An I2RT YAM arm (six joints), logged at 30 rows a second.
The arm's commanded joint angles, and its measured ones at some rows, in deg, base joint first. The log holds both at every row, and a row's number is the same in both.
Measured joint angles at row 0:
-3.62 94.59 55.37 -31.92 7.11 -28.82
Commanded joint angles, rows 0 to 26:
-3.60 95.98 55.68 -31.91 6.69 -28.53
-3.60 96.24 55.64 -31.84 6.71 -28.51
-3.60 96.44 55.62 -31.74 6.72 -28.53
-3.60 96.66 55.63 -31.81 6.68 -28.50
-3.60 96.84 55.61 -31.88 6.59 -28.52
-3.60 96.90 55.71 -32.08 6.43 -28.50
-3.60 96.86 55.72 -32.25 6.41 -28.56
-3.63 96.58 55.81 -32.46 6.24 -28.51
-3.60 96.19 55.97 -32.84 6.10 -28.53
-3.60 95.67 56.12 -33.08 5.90 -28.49
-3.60 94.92 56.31 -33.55 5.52 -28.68
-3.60 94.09 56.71 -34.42 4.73 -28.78
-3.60 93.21 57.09 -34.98 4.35 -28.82
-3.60 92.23 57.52 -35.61 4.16 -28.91
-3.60 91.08 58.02 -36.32 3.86 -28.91
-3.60 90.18 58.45 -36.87 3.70 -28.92
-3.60 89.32 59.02 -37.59 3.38 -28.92
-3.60 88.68 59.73 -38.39 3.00 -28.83
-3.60 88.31 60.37 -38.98 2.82 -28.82
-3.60 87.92 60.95 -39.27 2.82 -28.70
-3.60 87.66 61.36 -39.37 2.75 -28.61
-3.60 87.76 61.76 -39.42 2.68 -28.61
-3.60 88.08 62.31 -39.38 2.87 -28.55
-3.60 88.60 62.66 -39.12 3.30 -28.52
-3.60 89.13 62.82 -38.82 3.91 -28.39
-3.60 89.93 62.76 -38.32 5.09 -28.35
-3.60 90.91 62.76 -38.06 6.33 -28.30
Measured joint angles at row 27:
-3.62 88.53 62.50 -36.69 4.34 -28.84
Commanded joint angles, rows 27 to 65:
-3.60 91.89 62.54 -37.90 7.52 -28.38
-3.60 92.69 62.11 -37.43 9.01 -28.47
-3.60 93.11 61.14 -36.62 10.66 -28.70
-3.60 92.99 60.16 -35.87 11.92 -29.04
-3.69 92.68 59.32 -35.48 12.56 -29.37
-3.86 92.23 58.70 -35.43 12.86 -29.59
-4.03 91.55 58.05 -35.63 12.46 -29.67
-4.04 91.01 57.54 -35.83 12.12 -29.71
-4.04 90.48 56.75 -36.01 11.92 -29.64
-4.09 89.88 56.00 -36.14 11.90 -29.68
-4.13 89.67 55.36 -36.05 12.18 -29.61
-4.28 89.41 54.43 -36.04 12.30 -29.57
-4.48 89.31 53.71 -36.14 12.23 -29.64
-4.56 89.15 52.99 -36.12 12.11 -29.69
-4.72 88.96 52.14 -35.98 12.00 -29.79
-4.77 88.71 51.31 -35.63 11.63 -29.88
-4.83 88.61 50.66 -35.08 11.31 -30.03
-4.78 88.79 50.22 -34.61 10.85 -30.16
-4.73 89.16 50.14 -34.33 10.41 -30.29
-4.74 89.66 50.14 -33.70 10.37 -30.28
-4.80 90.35 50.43 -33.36 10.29 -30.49
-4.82 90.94 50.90 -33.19 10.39 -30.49
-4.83 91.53 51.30 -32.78 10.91 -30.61
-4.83 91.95 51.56 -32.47 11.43 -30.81
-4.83 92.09 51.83 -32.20 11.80 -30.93
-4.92 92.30 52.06 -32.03 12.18 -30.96
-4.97 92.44 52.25 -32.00 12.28 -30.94
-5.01 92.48 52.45 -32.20 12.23 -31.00
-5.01 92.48 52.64 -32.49 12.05 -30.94
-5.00 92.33 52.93 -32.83 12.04 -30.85
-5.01 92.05 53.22 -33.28 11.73 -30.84
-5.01 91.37 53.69 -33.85 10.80 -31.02
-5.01 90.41 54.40 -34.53 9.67 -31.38
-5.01 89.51 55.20 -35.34 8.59 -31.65
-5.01 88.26 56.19 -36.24 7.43 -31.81
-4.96 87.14 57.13 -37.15 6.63 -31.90
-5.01 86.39 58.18 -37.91 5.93 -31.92
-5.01 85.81 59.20 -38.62 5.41 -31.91
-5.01 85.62 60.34 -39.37 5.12 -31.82
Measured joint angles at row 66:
-4.71 88.09 57.01 -36.18 8.27 -31.55
